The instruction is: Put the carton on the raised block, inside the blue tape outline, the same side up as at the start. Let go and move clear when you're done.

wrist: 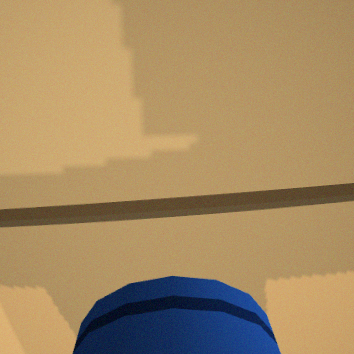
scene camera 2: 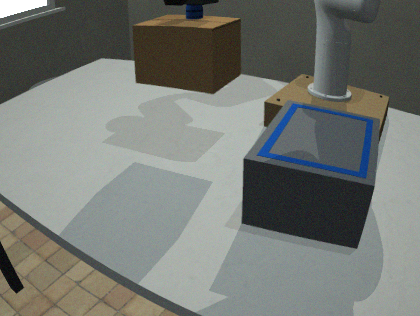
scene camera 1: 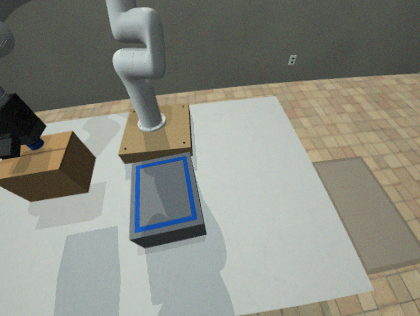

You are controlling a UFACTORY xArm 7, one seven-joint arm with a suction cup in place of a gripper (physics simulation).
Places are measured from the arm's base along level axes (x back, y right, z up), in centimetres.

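Pixels of known places: hand at its tool point: [wrist: 173, 289] [scene camera 1: 40, 148]; arm's base at its link origin: [scene camera 2: 329, 93] [scene camera 1: 152, 122].
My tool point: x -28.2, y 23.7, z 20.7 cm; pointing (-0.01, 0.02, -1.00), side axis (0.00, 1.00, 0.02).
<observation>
For each thing: its top centre in the pictures, then the offset to it from my tool point. Level surfaces: height alone.
- brown carton at its top centre: [wrist: 171, 220] [scene camera 2: 186, 19] [scene camera 1: 32, 153] dx -2.8, dy +0.0, dz +1.4 cm
- raised grey block at its top centre: [scene camera 2: 325, 134] [scene camera 1: 163, 189] dx -9.9, dy -31.1, dz -14.6 cm
- white table at its surface level: dz -26.7 cm
The brown carton [scene camera 1: 37, 178] [scene camera 2: 175, 55] [wrist: 240, 110] hangs level above the white table, its seamed face up and its shadow apart from it. It is to the left of the raised block in both scene views. My suction gripper [scene camera 1: 35, 147] [scene camera 2: 194, 18] [wrist: 175, 320] is shut on the carton, its blue cup pressed to the top face beside the dark seam. The raised grey block [scene camera 1: 170, 238] [scene camera 2: 305, 195] stands on the table. The blue tape outline [scene camera 1: 138, 200] [scene camera 2: 367, 148] runs around its top, with no carton inside it.
The arm's wooden base plate [scene camera 1: 175, 135] [scene camera 2: 285, 102] sits right behind the block, with the arm's lower column [scene camera 1: 146, 102] [scene camera 2: 331, 60] rising from it. A flat brown mat [scene camera 1: 367, 215] lies on the tiled floor right of the white table [scene camera 1: 260, 200] [scene camera 2: 65, 115].
</observation>
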